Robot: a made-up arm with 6 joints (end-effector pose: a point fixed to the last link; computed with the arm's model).
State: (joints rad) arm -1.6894 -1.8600 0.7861 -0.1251 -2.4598 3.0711
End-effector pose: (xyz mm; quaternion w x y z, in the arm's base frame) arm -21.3 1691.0 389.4 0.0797 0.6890 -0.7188 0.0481
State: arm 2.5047 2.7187 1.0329 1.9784 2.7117 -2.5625
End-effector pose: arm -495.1 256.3 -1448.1 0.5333 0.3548 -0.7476 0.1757
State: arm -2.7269 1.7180 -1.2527 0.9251 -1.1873 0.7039
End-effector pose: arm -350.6 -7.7 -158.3 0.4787 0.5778 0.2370 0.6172
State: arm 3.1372 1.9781 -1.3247 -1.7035 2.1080 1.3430
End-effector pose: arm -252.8 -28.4 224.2 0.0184 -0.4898 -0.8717 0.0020
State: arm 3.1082 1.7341 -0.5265 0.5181 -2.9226 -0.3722
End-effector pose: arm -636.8 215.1 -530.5 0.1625 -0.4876 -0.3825 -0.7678
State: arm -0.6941 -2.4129 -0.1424 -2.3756 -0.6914 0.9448
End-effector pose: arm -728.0 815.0 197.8 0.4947 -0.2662 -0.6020 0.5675
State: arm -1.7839 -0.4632 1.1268 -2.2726 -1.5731 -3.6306
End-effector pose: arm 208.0 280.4 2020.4 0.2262 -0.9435 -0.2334 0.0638
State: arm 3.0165 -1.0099 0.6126 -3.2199 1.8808 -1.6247
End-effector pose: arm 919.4 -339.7 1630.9 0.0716 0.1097 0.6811 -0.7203
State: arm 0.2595 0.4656 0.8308 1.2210 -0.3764 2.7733
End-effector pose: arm 1098.8 212.6 1719.4 0.3678 0.9223 -0.0865 0.0818
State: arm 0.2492 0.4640 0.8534 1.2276 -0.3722 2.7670
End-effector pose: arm 1087.7 199.4 1736.0 0.3645 0.9217 -0.0952 0.0928
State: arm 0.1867 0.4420 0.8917 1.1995 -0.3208 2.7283
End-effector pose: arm 1049.6 115.9 1781.3 0.3325 0.9279 -0.1107 0.1271
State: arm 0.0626 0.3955 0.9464 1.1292 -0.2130 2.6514
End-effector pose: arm 959.6 -35.3 1853.9 0.2736 0.9329 -0.1299 0.1949
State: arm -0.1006 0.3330 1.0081 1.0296 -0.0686 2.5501
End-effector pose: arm 809.3 -197.2 1932.7 0.2116 0.9223 -0.1419 0.2905
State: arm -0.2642 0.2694 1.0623 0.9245 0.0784 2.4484
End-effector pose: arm 633.8 -310.6 1995.4 0.1701 0.8948 -0.1374 0.3892
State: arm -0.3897 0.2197 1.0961 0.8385 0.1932 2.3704
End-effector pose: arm 492.6 -363.5 2032.3 0.1521 0.8653 -0.1211 0.4619
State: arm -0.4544 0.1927 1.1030 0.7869 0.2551 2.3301
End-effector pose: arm 423.5 -382.1 2045.2 0.1445 0.8496 -0.1069 0.4958
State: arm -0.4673 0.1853 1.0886 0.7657 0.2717 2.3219
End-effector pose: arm 416.9 -390.4 2042.1 0.1374 0.8493 -0.1009 0.4996
